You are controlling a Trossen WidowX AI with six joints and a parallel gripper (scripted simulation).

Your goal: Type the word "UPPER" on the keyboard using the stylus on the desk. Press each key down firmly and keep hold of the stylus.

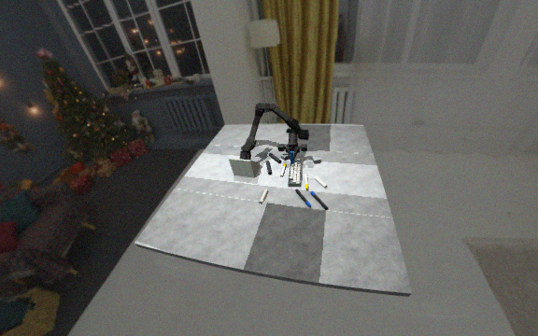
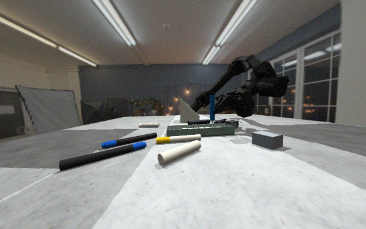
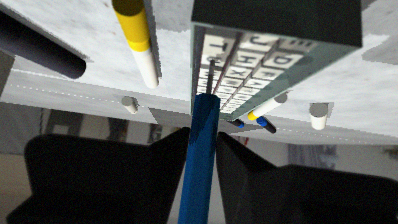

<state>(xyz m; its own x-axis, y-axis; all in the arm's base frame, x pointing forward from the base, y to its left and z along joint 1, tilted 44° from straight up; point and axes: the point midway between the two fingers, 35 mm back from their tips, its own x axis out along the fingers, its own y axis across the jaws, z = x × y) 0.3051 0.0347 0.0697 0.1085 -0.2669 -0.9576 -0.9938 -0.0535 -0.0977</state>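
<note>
The grey block lies 15 cm ahead of my gripper tip, 9 cm to the left of it and 5 cm below it. Also, from my gripper tip: thin metal tip: 5 cm below; then blue stylus: 1 cm below.
</note>
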